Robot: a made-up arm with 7 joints.
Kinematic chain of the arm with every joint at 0, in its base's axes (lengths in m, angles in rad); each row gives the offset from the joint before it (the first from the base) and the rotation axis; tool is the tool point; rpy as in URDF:
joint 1: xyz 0 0 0.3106 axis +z
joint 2: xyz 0 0 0 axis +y
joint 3: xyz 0 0 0.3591 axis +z
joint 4: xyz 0.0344 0 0 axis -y
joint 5: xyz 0.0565 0 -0.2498 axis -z
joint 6: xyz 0 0 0 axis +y
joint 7: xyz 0.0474 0 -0.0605 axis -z
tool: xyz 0 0 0 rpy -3.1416 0 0
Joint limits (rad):
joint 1: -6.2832..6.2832
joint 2: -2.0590..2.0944
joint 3: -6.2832..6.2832
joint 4: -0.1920..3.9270
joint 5: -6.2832..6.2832
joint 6: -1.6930..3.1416
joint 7: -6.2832..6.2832
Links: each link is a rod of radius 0.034 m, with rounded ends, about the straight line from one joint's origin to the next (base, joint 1, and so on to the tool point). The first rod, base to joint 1, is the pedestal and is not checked.
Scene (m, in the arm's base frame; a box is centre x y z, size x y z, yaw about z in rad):
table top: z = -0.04
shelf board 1: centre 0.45 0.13 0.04 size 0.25 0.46 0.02 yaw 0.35
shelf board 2: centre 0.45 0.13 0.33 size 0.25 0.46 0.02 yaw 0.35
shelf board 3: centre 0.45 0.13 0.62 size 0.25 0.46 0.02 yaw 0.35
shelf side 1: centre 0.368 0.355 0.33 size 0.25 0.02 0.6 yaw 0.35
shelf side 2: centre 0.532 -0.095 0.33 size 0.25 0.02 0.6 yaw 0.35
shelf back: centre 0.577 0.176 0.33 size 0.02 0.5 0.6 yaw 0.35
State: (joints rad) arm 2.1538 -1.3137 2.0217 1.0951 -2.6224 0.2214 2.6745
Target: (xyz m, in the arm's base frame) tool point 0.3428 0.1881 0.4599
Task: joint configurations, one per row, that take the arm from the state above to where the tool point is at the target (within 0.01 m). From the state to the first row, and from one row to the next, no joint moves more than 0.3 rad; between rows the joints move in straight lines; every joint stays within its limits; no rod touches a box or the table.
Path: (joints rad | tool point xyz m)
1: 1.8846 -1.1477 1.7716 1.0266 -2.6345 0.2354 2.6745 | -0.2264 -0.3168 0.3275
2: 1.6153 -0.9816 1.5216 0.9581 -2.6466 0.2493 2.6745 | -0.3058 -0.1788 0.4217
3: 1.3461 -0.8156 1.2715 0.8896 -2.6586 0.2633 2.6745 | -0.3033 -0.0122 0.4895
4: 1.0768 -0.6495 1.0214 0.8211 -2.6707 0.2772 2.6745 | -0.2177 0.1323 0.5251
5: 0.8076 -0.4835 0.7713 0.7526 -2.6828 0.2912 2.6745 | -0.0766 0.2121 0.5281
6: 0.5383 -0.3175 0.5213 0.6841 -2.6949 0.3052 2.6745 | 0.0739 0.2083 0.5034
7: 0.2691 -0.1514 0.2712 0.6157 -2.7069 0.3191 2.6745 | 0.1871 0.1313 0.4599
8: 0.2591 0.0556 0.2715 0.8454 -2.6967 0.3956 2.6745 | 0.2649 0.1628 0.4670
9: 0.2491 0.2627 0.2717 1.0751 -2.6866 0.4721 2.6745 | 0.3428 0.1881 0.4599

